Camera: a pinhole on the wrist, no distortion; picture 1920 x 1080 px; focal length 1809.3 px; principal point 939.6 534.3 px. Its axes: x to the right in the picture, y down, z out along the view. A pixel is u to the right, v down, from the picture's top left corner.
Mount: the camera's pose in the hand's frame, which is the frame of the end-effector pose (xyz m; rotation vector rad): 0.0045 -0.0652 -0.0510 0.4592 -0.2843 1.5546
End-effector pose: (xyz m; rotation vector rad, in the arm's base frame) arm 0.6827 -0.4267 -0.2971 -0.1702 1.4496 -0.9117
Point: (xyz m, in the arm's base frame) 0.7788 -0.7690 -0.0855
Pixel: 577 592
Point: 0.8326 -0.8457 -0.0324
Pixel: 606 625
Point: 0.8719 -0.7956 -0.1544
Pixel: 1004 379
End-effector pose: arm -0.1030 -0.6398 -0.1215 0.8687 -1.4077 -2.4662
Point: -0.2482 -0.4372 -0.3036
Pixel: 551 62
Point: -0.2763 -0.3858 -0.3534
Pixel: 397 69
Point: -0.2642 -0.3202 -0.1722
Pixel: 1174 671
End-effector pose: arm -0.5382 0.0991 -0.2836 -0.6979 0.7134 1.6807
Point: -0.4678 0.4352 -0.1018
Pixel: 1607 509
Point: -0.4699 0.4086 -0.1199
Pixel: 1615 501
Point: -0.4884 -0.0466 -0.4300
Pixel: behind the camera
